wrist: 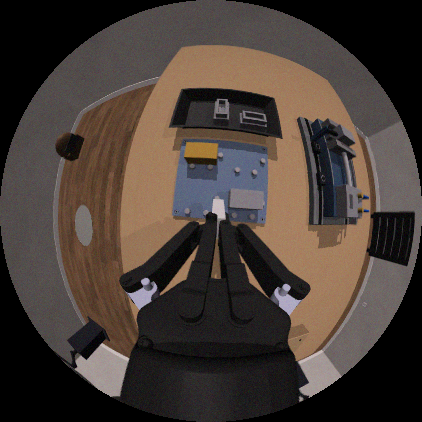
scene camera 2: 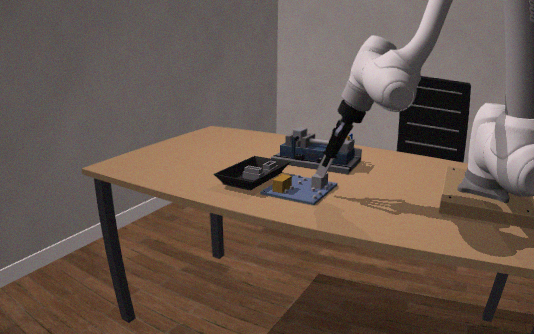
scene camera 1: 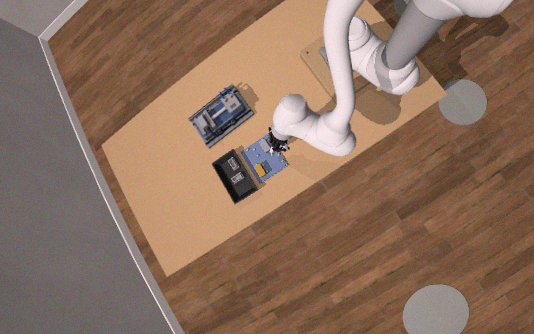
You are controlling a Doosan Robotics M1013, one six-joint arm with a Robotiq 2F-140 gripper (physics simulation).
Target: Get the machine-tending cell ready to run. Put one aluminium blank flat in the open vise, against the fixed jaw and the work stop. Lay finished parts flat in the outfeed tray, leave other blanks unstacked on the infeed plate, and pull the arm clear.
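Frame: origin at the arm's base, x ahead, y left, z up, level; metres.
Seen in the pictures: gripper, fingertip midpoint: (wrist: 217,207) (scene camera 2: 320,174) (scene camera 1: 272,151); arm's base at its link origin: (scene camera 2: 485,187).
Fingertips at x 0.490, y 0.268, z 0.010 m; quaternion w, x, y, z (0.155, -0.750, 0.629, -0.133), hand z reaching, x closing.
Offsets run from my fingertips to a thing's middle. "*": to the spot under its first point.
My gripper (scene camera 1: 271,151) (scene camera 2: 321,171) (wrist: 217,207) is shut and empty. It hangs tilted just above the blue infeed plate {dz -0.056, dx +0.064, dy +0.003 m} (scene camera 1: 250,158) (scene camera 2: 299,195) (wrist: 196,192), close beside a grey aluminium blank {dz -0.034, dx +0.026, dy -0.046 m} (scene camera 1: 264,145) (scene camera 2: 319,181) (wrist: 246,199) lying flat on the plate. A yellow block {dz -0.034, dx +0.097, dy +0.053 m} (scene camera 1: 260,169) (scene camera 2: 281,183) (wrist: 201,152) lies on the plate's other end. The black outfeed tray (scene camera 1: 227,189) (scene camera 2: 227,174) (wrist: 177,114) holds two grey finished parts {* dz -0.027, dx +0.209, dy -0.036 m} (scene camera 1: 233,163) {* dz -0.028, dx +0.219, dy +0.041 m} (scene camera 1: 237,178) (scene camera 2: 252,171) (wrist: 253,117). The vise {dz -0.010, dx +0.180, dy -0.292 m} (scene camera 1: 220,114) (scene camera 2: 315,150) (wrist: 334,172) stands open; I see no blank in it.
The arm's base plate (scene camera 1: 312,61) sits at the table's far corner. A dark cabinet (scene camera 2: 418,116) (wrist: 391,236) stands behind the table. The tray touches the infeed plate's side; the vise stands a short way behind both.
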